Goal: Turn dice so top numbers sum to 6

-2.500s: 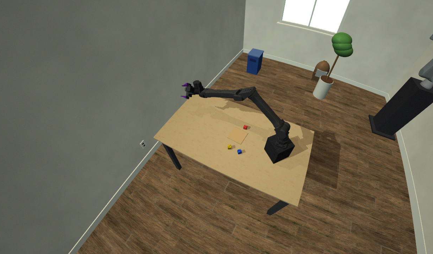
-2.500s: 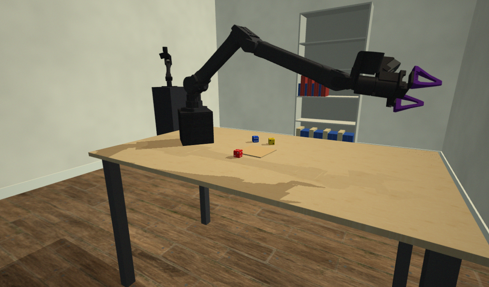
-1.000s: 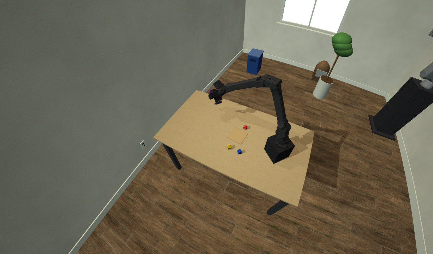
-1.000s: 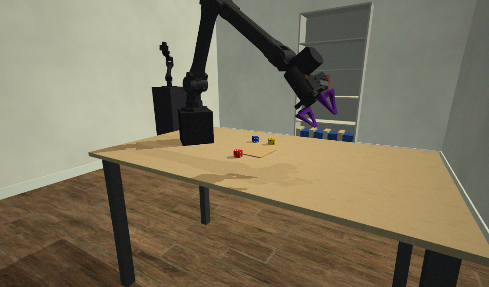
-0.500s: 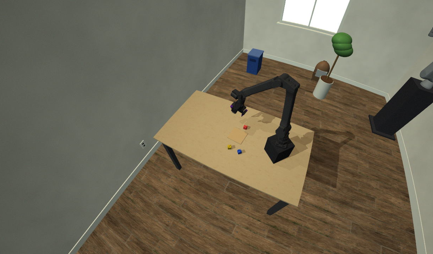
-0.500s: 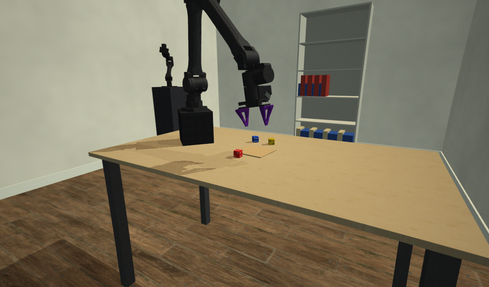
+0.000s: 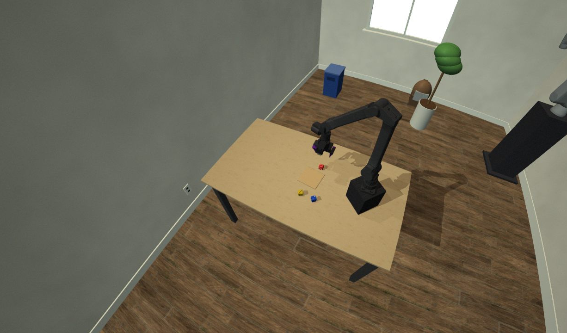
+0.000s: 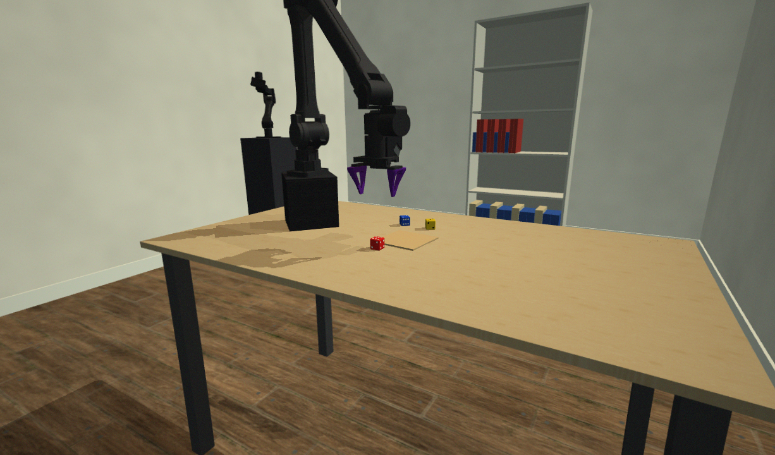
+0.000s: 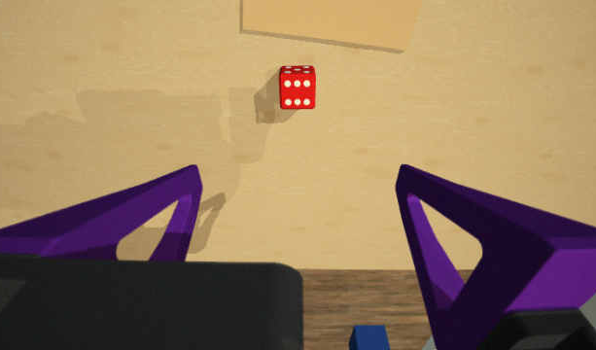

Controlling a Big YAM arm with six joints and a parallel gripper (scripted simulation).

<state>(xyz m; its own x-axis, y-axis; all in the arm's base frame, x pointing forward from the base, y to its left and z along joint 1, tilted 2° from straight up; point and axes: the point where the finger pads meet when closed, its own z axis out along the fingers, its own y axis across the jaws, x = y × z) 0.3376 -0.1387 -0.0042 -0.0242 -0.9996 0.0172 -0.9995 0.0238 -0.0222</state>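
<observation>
Right now my hand is 140 mm above the red die. From my hand the other things lie so: blue die 40 mm behind, 260 mm to the left, 140 mm below; then yellow die 50 mm ahead, 260 mm to the left, 140 mm below; then tan mat 30 mm ahead, 110 mm to the left, 150 mm below.
</observation>
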